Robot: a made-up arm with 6 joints. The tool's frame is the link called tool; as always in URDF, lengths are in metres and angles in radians. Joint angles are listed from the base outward.
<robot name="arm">
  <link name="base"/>
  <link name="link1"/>
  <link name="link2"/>
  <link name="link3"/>
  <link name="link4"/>
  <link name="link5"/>
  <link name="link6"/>
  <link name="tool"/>
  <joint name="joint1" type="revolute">
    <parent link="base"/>
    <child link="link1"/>
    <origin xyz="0 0 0.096" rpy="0 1.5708 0"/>
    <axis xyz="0 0 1"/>
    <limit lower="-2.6" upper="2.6"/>
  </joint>
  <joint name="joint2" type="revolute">
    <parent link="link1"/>
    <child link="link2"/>
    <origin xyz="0.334 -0.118 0.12" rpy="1.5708 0 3.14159"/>
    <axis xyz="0 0 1"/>
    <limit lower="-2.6" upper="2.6"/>
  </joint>
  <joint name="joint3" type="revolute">
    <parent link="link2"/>
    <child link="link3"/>
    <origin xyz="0.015 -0.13 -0.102" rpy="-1.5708 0 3.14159"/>
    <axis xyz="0 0 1"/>
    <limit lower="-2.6" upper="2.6"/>
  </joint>
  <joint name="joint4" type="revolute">
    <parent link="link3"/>
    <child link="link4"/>
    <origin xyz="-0.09 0.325 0.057" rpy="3.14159 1.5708 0"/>
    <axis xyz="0 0 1"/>
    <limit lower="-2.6" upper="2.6"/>
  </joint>
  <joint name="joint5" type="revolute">
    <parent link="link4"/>
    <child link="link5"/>
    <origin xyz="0.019 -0.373 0.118" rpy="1.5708 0 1.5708"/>
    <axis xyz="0 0 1"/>
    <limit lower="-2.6" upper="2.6"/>
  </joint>
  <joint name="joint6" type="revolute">
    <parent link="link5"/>
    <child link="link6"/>
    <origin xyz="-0.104 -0.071 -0.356" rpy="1.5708 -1.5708 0"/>
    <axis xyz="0 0 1"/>
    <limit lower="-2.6" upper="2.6"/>
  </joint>
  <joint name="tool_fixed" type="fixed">
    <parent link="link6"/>
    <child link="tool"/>
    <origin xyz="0.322 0.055 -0.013" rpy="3.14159 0 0"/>
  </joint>
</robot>
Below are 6 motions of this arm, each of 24 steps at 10 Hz.
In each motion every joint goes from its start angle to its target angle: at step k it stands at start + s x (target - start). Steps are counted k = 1, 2, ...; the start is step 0. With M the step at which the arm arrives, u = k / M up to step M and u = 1 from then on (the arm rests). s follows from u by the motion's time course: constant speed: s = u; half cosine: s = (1 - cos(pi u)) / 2; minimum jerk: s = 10 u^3 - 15 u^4 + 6 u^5.
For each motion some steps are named. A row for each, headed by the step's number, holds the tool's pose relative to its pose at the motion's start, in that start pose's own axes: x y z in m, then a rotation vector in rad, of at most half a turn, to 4 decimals.
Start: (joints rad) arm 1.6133 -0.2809 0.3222 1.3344 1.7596 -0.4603
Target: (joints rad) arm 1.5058 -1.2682 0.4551 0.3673 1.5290 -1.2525
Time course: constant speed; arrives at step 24
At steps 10, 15, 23, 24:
10: -0.1404 0.1512 -0.2593 -0.7021 -0.1198 0.4709
15: -0.2283 0.1248 -0.4366 -1.0618 -0.0973 0.7285
23: -0.3629 -0.0980 -0.6767 -1.6347 0.0381 1.1477
24: -0.3769 -0.1398 -0.6964 -1.7057 0.0625 1.1996

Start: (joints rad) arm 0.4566 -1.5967 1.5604 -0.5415 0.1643 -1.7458
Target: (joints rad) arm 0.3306 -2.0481 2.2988 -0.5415 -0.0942 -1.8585
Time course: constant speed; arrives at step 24
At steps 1, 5, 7, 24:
1: 0.0134 0.0121 -0.0008 -0.0165 0.0378 -0.0107
5: 0.0696 0.0576 -0.0072 -0.0735 0.1905 -0.0584
7: 0.0993 0.0784 -0.0122 -0.0964 0.2675 -0.0849
24: 0.3812 0.1900 -0.0870 -0.1329 0.9193 -0.3666

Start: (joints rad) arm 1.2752 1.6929 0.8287 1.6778 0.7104 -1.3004
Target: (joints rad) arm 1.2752 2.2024 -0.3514 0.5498 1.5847 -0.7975
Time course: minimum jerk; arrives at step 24
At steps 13, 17, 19, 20, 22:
13: -0.3408 0.0485 -0.2661 -0.3397 -1.1184 -0.0258
17: -0.4294 -0.0249 -0.4756 -0.2801 -1.7554 0.0713
19: -0.4334 -0.0595 -0.5486 -0.2315 -1.9651 0.1219
20: -0.4316 -0.0717 -0.5727 -0.2124 -2.0343 0.1410
22: -0.4280 -0.0848 -0.5976 -0.1910 -2.1066 0.1623

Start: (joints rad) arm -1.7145 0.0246 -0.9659 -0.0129 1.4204 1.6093
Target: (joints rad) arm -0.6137 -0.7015 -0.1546 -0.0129 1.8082 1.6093
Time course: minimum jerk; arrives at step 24
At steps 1, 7, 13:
1: 0.0006 0.0004 0.0000 -0.0004 0.0004 0.0003
7: 0.1312 0.0807 -0.0166 -0.0781 0.1012 0.0811
13: 0.4691 0.2604 -0.2219 -0.1816 0.3867 0.3808

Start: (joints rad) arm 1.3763 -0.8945 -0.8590 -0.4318 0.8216 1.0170
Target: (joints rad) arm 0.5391 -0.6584 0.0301 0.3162 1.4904 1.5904
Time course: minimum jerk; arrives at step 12
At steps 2, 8, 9, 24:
2: -0.0177 0.0403 0.0446 -0.0391 -0.0131 0.0033
8: -0.7140 1.0788 0.3662 -1.0331 -0.4270 -0.2386
9: -0.8383 1.2093 0.3020 -1.1699 -0.5324 -0.3249
24: -0.9585 1.3217 0.2146 -1.2928 -0.6520 -0.4196

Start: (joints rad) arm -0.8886 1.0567 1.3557 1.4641 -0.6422 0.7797
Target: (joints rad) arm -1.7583 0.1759 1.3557 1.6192 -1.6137 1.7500
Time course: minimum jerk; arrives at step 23
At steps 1, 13, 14, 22, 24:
1: -0.0005 -0.0002 0.0003 -0.0007 0.0002 -0.0011
13: -0.2560 0.0254 0.4882 -0.7437 0.0024 -0.5493
14: -0.2511 0.0616 0.5616 -0.8387 -0.0317 -0.5671
22: -0.1645 0.2689 0.8075 -1.1527 -0.2401 -0.5210
24: -0.1642 0.2695 0.8080 -1.1533 -0.2407 -0.5207

